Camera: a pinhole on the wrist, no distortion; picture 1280 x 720 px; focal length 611.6 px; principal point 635.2 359.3 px. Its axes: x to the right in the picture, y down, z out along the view. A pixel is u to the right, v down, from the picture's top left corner.
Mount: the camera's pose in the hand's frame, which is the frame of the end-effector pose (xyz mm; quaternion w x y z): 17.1 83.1 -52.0 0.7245 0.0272 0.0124 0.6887
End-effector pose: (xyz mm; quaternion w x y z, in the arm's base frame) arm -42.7 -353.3 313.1 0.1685 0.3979 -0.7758 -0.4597
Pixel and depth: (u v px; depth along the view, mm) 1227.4 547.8 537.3
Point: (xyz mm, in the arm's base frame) -578.3 165.4 567.9
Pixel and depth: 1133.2 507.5 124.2
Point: -174.2 -261.2 428.7
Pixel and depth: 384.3 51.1 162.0
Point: -177.2 -371.2 255.9
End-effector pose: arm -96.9 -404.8 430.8 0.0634 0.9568 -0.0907 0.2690
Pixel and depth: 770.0 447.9 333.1
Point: 7.5 -599.7 196.0
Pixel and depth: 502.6 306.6 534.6
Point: 225.5 -452.3 69.1
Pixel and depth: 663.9 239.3 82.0
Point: -68.0 -497.3 432.3
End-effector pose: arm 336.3 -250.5 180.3 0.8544 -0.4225 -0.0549 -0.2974
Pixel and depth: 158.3 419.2 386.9
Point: 251.6 -99.1 540.7
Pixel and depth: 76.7 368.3 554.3
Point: 184.2 -88.1 797.7
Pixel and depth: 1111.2 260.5 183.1
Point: 531.3 -78.1 134.9
